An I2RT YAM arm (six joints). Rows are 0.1 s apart.
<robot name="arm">
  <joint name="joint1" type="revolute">
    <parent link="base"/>
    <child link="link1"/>
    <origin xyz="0 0 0.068" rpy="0 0 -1.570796"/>
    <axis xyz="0 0 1"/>
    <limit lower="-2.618" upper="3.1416"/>
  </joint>
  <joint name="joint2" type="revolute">
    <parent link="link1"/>
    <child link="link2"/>
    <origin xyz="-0.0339 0.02 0.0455" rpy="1.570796 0 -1.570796"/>
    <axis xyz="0 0 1"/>
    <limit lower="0" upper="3.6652"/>
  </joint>
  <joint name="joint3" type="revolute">
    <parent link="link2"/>
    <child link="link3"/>
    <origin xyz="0.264 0 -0.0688" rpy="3.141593 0 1.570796"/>
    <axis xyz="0 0 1"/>
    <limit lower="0" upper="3.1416"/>
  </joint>
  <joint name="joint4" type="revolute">
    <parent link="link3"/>
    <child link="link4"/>
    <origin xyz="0.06 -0.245 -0.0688" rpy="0 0 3.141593"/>
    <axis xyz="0 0 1"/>
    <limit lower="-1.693" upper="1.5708"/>
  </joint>
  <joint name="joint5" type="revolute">
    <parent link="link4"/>
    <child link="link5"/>
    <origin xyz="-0.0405 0.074 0.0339" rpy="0 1.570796 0"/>
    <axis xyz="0 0 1"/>
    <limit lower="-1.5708" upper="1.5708"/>
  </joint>
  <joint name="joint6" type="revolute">
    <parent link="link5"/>
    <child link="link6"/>
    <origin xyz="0 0.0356 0.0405" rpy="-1.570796 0 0"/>
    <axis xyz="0 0 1"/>
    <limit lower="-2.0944" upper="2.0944"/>
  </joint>
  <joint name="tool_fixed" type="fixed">
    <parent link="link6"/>
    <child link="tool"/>
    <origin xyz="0 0 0" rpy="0 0 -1.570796"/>
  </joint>
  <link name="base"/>
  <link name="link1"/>
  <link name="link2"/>
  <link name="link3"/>
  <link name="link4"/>
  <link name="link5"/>
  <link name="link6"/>
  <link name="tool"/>
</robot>
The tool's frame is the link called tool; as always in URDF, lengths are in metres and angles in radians.
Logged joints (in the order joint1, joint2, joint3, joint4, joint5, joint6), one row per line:
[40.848 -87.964 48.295 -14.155 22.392 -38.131]
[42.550 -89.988 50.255 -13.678 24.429 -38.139]
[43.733 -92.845 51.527 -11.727 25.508 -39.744]
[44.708 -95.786 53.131 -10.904 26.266 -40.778]
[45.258 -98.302 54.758 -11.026 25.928 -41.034]
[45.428 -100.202 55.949 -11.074 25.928 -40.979]
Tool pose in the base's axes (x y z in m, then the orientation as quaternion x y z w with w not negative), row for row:
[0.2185 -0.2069 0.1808 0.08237 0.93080 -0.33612 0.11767]
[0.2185 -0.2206 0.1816 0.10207 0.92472 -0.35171 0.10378]
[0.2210 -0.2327 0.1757 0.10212 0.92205 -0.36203 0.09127]
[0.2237 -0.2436 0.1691 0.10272 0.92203 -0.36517 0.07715]
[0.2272 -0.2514 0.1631 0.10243 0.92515 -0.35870 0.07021]
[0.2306 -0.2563 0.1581 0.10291 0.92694 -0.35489 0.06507]
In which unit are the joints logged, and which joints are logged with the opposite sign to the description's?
The joints are logged in degrees. Opposite sign: joint1, joint2.
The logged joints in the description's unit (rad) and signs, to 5 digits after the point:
[-0.71293 1.53526 0.84291 -0.24705 0.39081 -0.66551]
[-0.74264 1.57059 0.87712 -0.23873 0.42637 -0.66565]
[-0.76328 1.62045 0.89932 -0.20467 0.44520 -0.69366]
[-0.78030 1.67178 0.92731 -0.19031 0.45843 -0.71171]
[-0.78990 1.71569 0.95571 -0.19244 0.45253 -0.71618]
[-0.79287 1.74885 0.97649 -0.19328 0.45253 -0.71522]

